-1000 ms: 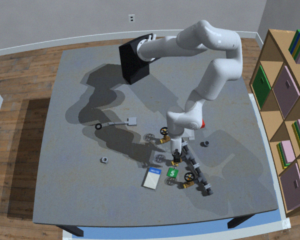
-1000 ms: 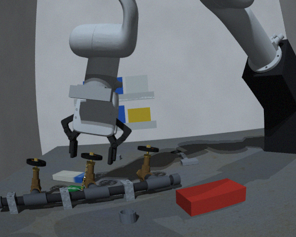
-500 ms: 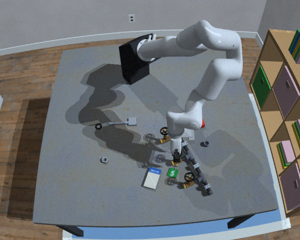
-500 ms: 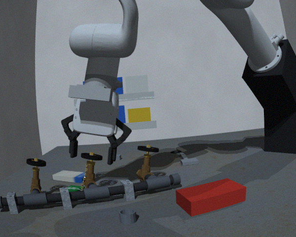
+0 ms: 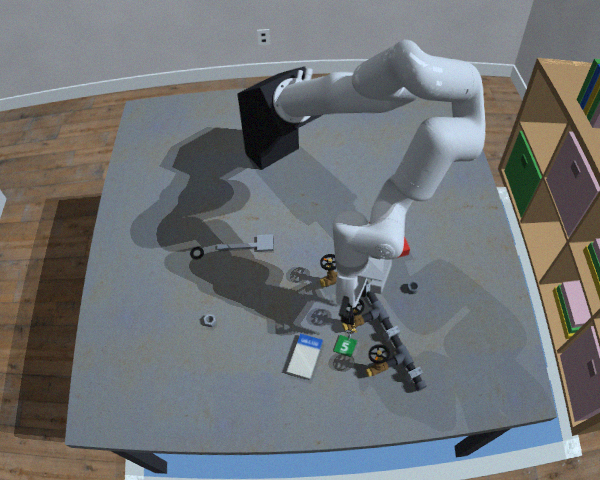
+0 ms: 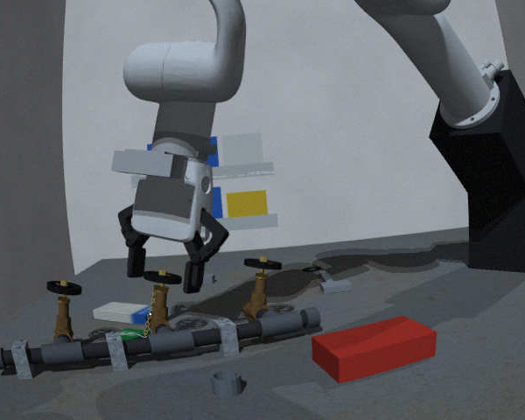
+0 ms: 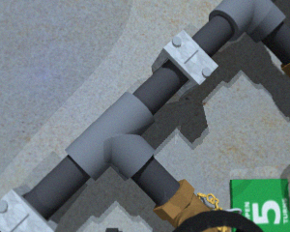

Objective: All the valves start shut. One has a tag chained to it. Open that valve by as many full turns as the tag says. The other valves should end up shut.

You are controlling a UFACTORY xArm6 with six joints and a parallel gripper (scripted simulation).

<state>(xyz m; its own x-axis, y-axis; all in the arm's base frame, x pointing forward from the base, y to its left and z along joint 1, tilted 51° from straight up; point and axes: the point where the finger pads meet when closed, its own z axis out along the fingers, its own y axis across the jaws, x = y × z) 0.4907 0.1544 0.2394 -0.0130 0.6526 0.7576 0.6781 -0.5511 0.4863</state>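
The green tag lies 6 cm ahead of my hand and 9 cm below it. Also, from my hand: notepad 13 cm ahead, 9 cm to the right, 8 cm below; then grey flat tool 16 cm behind, 32 cm to the right, 8 cm below; then red block 27 cm behind, 5 cm to the left, 7 cm below.
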